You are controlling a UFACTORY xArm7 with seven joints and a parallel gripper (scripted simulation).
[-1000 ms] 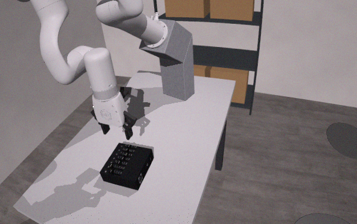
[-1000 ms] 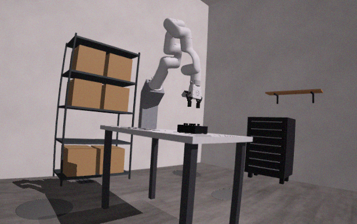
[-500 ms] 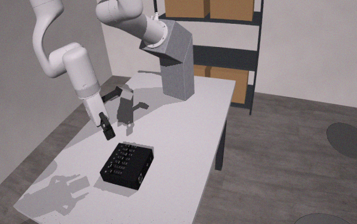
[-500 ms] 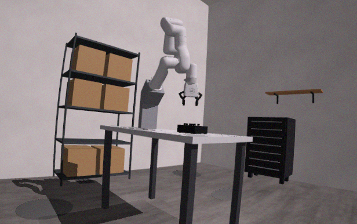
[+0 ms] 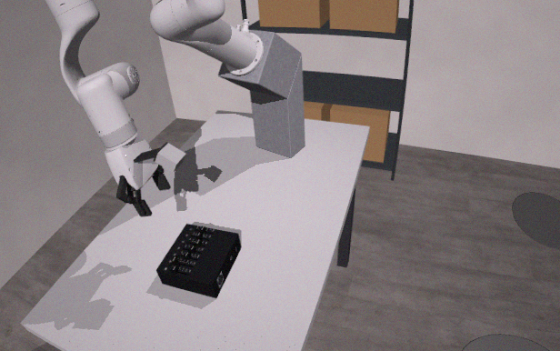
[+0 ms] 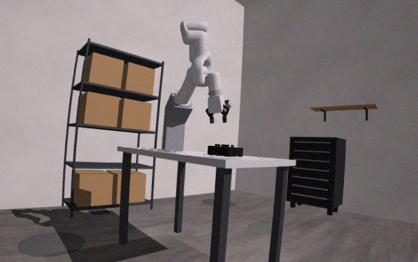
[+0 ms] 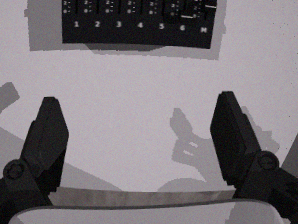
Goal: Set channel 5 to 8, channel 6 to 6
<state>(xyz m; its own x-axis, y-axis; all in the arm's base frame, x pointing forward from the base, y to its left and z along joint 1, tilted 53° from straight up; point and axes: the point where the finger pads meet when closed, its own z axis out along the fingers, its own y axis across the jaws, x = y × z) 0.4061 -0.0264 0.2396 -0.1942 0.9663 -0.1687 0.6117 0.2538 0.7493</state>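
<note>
The channel 6 fader cap is 140 mm below my hand, 50 mm ahead of it and 40 mm to the left of it. Round my hand: channel 5 fader cap 140 mm below, 60 mm to the left, 30 mm ahead; then master fader cap 140 mm below, 80 mm ahead, 50 mm to the left.
</note>
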